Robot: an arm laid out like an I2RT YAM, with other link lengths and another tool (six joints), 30 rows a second.
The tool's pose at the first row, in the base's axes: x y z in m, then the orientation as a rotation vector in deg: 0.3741, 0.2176, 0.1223, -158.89, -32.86, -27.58
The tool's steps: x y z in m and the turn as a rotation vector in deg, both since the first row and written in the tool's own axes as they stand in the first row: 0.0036, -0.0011, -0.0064, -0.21, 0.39, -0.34; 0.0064, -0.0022, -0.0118, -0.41, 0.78, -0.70; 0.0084, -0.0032, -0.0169, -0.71, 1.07, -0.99; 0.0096, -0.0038, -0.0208, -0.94, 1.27, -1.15; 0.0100, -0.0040, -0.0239, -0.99, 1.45, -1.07; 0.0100, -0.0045, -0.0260, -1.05, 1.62, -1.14; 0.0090, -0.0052, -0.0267, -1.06, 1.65, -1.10; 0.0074, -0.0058, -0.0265, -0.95, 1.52, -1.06
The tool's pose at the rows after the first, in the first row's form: 0.3751, 0.2177, 0.1297, -158.88, -33.23, -28.27; 0.3756, 0.2179, 0.1358, -158.85, -33.64, -28.96; 0.3756, 0.2178, 0.1414, -158.97, -33.96, -29.55; 0.3753, 0.2175, 0.1455, -159.08, -34.12, -29.95; 0.3747, 0.2168, 0.1485, -159.06, -33.96, -30.20; 0.3740, 0.2165, 0.1505, -159.04, -34.01, -30.48; 0.3726, 0.2166, 0.1509, -159.04, -33.95, -30.51; 0.3710, 0.2167, 0.1502, -159.00, -33.93, -30.28
